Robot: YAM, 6 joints.
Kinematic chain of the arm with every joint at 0, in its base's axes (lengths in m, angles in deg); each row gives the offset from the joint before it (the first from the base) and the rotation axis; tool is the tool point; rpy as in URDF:
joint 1: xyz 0 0 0.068 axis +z
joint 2: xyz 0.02 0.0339 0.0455 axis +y
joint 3: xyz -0.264 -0.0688 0 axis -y
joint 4: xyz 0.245 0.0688 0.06 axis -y
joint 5: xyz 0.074 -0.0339 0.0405 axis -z
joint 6: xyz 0.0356 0 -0.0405 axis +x
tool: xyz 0 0 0 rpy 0 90 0
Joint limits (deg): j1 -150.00..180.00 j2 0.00..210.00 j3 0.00..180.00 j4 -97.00..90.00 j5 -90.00..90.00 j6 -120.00..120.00
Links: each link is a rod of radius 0.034 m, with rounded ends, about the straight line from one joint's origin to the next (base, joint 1, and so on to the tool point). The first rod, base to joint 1, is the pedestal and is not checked.
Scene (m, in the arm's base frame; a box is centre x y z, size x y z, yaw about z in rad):
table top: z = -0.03
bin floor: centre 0.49 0.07 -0.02 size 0.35 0.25 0.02 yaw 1
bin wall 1: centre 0.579 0.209 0.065 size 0.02 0.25 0.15 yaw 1
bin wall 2: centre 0.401 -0.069 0.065 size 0.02 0.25 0.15 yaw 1
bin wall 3: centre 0.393 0.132 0.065 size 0.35 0.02 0.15 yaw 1
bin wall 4: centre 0.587 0.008 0.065 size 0.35 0.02 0.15 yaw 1
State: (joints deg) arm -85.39 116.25 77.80 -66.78 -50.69 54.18
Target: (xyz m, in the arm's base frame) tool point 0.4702 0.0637 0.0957
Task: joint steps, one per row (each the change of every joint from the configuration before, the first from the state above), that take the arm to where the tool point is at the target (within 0.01 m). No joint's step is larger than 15 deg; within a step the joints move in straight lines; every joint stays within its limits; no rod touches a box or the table.
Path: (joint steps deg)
1: 12.81 1.36 4.83 2.94 -0.37 0.00
2: 12.81 1.36 4.83 2.93 -0.36 0.00
3: 12.81 1.36 4.83 2.94 -0.37 0.00
4: 12.80 1.36 4.82 2.94 -0.36 0.00
5: 12.81 1.36 4.83 2.94 -0.37 0.00
6: 12.81 1.36 4.83 2.93 -0.36 0.00
7: 12.81 1.36 4.83 2.94 -0.37 0.00
8: 0.04 14.63 -6.25 0.41 0.91 0.00

